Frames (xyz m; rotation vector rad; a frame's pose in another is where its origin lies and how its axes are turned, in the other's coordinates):
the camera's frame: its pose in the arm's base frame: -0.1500 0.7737 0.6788 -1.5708 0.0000 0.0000
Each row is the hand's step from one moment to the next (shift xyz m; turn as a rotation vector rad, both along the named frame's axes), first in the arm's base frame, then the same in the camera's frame.
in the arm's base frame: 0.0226 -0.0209 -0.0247 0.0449 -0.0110 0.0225
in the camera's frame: 0.0226 0.0247 -0.0209 0.0449 -0.0225 -0.0110
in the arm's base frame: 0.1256 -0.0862 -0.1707 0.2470 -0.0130 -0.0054
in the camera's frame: 0.1256 0.1707 -0.0862 0.2470 0.0054 -0.0130
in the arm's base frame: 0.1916 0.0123 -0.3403 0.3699 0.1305 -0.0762
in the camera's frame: 0.1916 0.3403 0.0123 0.3699 0.0762 0.1305
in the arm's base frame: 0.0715 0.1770 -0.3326 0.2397 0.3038 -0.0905
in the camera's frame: 0.0715 0.3326 0.1770 0.2397 0.0905 0.3038
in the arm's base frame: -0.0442 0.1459 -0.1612 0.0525 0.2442 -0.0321
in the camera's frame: -0.0442 0.1612 0.1459 0.0525 0.0321 0.2442
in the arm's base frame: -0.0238 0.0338 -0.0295 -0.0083 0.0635 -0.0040
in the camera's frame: -0.0238 0.0295 0.0338 -0.0083 0.0040 0.0635
